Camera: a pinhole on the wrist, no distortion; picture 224 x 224 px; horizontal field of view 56.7 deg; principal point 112.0 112.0 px. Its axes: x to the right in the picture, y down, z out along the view. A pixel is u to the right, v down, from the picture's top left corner.
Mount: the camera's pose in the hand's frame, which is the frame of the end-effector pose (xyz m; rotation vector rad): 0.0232 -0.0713 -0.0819 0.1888 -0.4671 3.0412
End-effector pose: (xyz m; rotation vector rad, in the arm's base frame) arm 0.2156 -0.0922 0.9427 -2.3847 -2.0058 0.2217
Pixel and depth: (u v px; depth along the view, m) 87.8 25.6 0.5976
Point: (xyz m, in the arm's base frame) 0.1620 0.0432 0.3847
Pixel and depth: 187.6 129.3 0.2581
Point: 0.0258 -0.1181 0.7977
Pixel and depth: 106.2 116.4 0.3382
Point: 0.0221 -0.0102 0.7223
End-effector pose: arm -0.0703 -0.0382 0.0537 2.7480 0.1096 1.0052
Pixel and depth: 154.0 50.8 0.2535
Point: 0.0553 0.0032 -0.0980
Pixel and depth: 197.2 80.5 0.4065
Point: 0.0809 0.0149 -0.2881
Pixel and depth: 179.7 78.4 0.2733
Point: 0.0362 0.0279 -0.1401
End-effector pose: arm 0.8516 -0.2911 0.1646 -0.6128 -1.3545 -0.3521
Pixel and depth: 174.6 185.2 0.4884
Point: 0.3424 -0.3920 0.1955
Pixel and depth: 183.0 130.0 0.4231
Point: 0.4460 -0.2864 0.1684
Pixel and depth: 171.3 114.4 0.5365
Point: 0.3508 -0.2195 0.1868
